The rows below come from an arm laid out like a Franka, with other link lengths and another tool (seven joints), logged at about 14 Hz.
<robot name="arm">
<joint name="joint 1" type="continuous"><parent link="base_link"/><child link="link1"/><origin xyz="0 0 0.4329" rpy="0 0 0"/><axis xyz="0 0 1"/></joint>
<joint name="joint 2" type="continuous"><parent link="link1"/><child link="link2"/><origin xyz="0 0 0" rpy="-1.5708 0 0"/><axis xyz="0 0 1"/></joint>
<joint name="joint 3" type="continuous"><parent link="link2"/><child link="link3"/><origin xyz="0 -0.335 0" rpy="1.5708 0 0"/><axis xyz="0 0 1"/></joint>
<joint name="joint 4" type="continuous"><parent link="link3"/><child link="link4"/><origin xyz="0.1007 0 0" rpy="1.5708 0 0"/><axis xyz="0 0 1"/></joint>
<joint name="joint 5" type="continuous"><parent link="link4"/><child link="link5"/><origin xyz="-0.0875 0.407 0" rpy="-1.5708 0 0"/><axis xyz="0 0 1"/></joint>
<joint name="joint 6" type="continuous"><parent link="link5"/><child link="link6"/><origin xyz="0 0 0" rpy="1.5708 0 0"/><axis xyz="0 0 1"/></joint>
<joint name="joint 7" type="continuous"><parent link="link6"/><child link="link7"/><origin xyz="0.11 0 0" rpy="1.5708 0 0"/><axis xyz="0 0 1"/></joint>
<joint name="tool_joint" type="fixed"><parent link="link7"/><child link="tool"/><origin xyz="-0.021 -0.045 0.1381" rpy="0 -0.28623 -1.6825"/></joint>
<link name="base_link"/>
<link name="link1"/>
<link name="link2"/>
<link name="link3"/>
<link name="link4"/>
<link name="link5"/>
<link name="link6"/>
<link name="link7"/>
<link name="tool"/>
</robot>
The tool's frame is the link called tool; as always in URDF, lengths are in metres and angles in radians. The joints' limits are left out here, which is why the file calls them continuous.
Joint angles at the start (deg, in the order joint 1, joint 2, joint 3, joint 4, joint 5, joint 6, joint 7):
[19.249, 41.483, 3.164, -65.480, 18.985, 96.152, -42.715]
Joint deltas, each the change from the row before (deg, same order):
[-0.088, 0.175, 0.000, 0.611, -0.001, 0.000, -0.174]
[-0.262, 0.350, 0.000, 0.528, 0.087, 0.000, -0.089]
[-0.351, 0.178, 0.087, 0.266, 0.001, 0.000, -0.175]
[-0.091, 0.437, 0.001, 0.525, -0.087, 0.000, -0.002]
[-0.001, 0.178, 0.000, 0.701, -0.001, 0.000, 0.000]
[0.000, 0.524, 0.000, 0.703, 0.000, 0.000, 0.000]
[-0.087, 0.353, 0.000, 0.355, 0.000, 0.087, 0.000]
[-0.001, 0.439, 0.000, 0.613, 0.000, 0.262, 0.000]
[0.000, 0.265, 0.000, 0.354, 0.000, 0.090, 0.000]
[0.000, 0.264, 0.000, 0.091, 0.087, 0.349, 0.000]
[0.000, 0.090, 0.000, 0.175, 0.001, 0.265, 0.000]
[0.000, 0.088, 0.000, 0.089, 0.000, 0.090, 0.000]
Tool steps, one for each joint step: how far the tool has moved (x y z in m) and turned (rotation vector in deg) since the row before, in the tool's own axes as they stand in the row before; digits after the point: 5 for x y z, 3 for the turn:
[-0.00210, 0.00066, -0.00269, -0.372, -0.311, -0.130]
[-0.00384, -0.00112, -0.00020, -0.247, -0.096, 0.190]
[-0.00358, -0.00205, -0.00047, -0.187, -0.059, 0.112]
[-0.00243, -0.00010, 0.00144, -0.025, -0.120, 0.065]
[-0.00131, 0.00176, -0.00316, -0.374, -0.361, -0.060]
[-0.00177, 0.00114, 0.00136, -0.143, -0.113, -0.002]
[-0.00206, -0.00020, 0.00161, -0.074, -0.073, 0.116]
[-0.00205, 0.00139, 0.00082, -0.300, -0.311, 0.045]
[-0.00105, 0.00068, 0.00067, -0.127, -0.125, 0.016]
[-0.00106, 0.00043, 0.00251, -0.163, -0.084, 0.126]
[-0.00093, 0.00076, -0.00033, -0.229, -0.258, 0.042]
[-0.00042, 0.00023, 0.00042, -0.059, -0.067, 0.020]

